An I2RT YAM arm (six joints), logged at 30 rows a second.
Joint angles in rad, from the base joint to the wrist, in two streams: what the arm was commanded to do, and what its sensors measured. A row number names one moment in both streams.
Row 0, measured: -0.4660, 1.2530, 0.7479, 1.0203, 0.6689, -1.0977
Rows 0 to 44, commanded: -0.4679, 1.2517, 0.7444, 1.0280, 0.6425, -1.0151; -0.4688, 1.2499, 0.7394, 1.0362, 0.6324, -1.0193; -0.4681, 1.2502, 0.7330, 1.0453, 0.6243, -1.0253; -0.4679, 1.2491, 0.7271, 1.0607, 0.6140, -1.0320; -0.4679, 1.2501, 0.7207, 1.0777, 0.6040, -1.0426; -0.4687, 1.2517, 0.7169, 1.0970, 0.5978, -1.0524; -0.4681, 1.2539, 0.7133, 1.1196, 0.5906, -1.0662; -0.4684, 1.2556, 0.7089, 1.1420, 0.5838, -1.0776; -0.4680, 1.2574, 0.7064, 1.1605, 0.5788, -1.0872; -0.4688, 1.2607, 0.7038, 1.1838, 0.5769, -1.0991; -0.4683, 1.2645, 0.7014, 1.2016, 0.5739, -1.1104; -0.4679, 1.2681, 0.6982, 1.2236, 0.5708, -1.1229; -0.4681, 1.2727, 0.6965, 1.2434, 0.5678, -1.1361; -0.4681, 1.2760, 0.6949, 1.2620, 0.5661, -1.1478; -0.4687, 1.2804, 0.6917, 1.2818, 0.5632, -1.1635; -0.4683, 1.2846, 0.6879, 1.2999, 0.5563, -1.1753; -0.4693, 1.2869, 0.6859, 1.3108, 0.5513, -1.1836; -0.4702, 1.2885, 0.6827, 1.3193, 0.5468, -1.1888; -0.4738, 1.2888, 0.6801, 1.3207, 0.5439, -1.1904; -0.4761, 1.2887, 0.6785, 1.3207, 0.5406, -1.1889; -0.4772, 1.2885, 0.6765, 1.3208, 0.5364, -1.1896; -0.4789, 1.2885, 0.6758, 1.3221, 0.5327, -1.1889; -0.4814, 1.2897, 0.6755, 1.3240, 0.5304, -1.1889; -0.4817, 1.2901, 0.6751, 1.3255, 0.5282, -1.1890; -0.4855, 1.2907, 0.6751, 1.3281, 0.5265, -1.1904; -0.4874, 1.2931, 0.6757, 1.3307, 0.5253, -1.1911; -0.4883, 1.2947, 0.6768, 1.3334, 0.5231, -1.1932; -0.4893, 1.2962, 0.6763, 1.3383, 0.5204, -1.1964; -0.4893, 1.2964, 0.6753, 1.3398, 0.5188, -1.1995; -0.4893, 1.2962, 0.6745, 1.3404, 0.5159, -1.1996; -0.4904, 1.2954, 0.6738, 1.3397, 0.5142, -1.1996; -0.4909, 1.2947, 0.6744, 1.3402, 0.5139, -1.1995; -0.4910, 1.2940, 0.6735, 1.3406, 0.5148, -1.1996; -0.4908, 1.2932, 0.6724, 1.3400, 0.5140, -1.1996; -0.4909, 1.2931, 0.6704, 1.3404, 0.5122, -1.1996; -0.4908, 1.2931, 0.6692, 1.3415, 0.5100, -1.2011; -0.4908, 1.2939, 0.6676, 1.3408, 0.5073, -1.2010; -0.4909, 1.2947, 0.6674, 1.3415, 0.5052, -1.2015; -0.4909, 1.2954, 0.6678, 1.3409, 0.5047, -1.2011; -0.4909, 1.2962, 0.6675, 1.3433, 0.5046, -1.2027; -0.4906, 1.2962, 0.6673, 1.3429, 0.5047, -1.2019; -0.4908, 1.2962, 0.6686, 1.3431, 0.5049, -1.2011; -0.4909, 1.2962, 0.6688, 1.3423, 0.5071, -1.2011; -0.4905, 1.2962, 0.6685, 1.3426, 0.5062, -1.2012; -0.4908, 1.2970, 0.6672, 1.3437, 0.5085, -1.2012
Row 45, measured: -0.4850, 1.2972, 0.6773, 1.2896, 0.5034, -1.1980
